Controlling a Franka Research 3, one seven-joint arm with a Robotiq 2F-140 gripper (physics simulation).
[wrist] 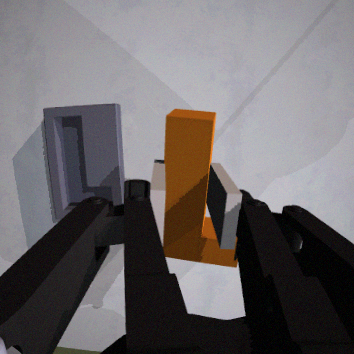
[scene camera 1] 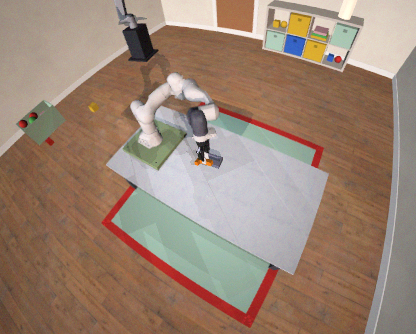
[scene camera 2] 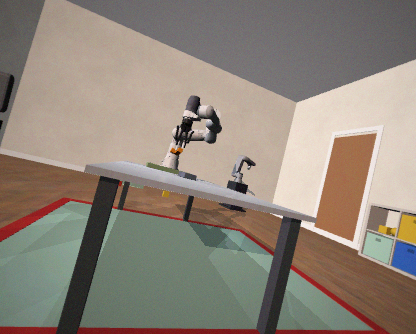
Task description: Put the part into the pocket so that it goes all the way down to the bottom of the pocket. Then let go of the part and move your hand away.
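Observation:
The orange L-shaped part (scene camera 1: 208, 163) (scene camera 2: 176, 150) (wrist: 187, 150) is held above the table, its long arm between the finger pads. My gripper (scene camera 1: 203, 160) (scene camera 2: 178, 147) (wrist: 185, 180) is shut on it. In the wrist view the part's short foot points right at the lower end. The blue-grey block (scene camera 1: 220, 161) (scene camera 2: 187, 176) (wrist: 102, 145) lies on the table, to the left of the part in the wrist view and apart from it. Its pocket (wrist: 71, 160) is a sunken L shape, and my finger hides the block's lower right corner.
The table (scene camera 1: 240, 200) (scene camera 2: 150, 178) carries the green base plate (scene camera 1: 170, 150) (scene camera 2: 155, 166) under the arm. A shelf unit (scene camera 1: 310, 13) stands by the far wall. A second arm on a black pedestal (scene camera 1: 138, 42) (scene camera 2: 237, 187) stands off the table.

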